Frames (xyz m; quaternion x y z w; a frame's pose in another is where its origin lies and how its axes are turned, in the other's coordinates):
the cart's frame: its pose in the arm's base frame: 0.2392 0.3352 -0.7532 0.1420 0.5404 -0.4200 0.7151
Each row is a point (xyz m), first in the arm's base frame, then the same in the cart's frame.
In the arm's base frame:
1: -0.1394 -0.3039 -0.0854
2: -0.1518 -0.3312 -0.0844
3: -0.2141 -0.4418 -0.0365
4: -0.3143 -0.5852 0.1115
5: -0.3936 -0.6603 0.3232
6: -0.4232 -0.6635 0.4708
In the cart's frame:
1: -0.3339 -0.8409 0.4233
2: -0.3233 -0.8671 0.4335
3: -0.3205 -0.9932 0.4834
4: -0.3948 -1.1929 0.5677
5: -0.5551 -1.3514 0.6448
6: -0.6872 -1.4127 0.6829

